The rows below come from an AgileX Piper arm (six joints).
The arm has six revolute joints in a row. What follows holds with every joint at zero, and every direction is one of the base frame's. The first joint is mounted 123 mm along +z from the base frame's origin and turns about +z. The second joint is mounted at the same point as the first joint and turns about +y. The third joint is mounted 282.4 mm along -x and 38.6 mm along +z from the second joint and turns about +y. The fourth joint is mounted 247.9 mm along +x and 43.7 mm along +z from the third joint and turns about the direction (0.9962, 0, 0.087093). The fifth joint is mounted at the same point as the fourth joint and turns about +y. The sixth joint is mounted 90.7 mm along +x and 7.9 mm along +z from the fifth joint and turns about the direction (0.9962, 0, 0.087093). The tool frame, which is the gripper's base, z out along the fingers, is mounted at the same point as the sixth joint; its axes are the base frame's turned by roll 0, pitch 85.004 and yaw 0 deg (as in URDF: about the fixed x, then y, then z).
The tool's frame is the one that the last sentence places.
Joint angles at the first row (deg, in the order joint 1, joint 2, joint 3, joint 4, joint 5, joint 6):
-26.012 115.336 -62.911 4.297 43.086 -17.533
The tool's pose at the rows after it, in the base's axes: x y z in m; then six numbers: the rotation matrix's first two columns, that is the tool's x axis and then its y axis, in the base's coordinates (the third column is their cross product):
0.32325 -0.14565 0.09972 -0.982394 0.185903 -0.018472 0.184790 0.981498 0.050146
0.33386 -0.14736 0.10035 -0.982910 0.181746 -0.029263 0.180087 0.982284 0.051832
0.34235 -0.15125 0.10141 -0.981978 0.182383 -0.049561 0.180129 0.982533 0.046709
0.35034 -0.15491 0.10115 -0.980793 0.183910 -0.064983 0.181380 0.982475 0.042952
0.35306 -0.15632 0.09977 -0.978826 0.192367 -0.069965 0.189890 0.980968 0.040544
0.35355 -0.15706 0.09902 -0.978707 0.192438 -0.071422 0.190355 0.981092 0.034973
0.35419 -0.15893 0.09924 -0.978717 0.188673 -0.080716 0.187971 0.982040 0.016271
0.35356 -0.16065 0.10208 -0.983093 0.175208 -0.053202 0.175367 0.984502 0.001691
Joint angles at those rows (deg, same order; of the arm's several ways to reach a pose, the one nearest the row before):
-25.038 117.399 -66.347 4.412 43.715 -17.532
-24.637 118.773 -69.097 4.698 44.518 -17.532
-24.637 119.806 -71.333 4.698 44.519 -17.475
-24.637 121.008 -73.510 4.698 44.576 -17.360
-24.637 121.582 -74.198 4.584 44.347 -16.787
-24.637 121.753 -74.312 4.183 44.118 -16.501
-24.637 121.752 -74.368 2.922 43.372 -15.813
-24.637 121.754 -75.231 1.203 45.551 -15.355

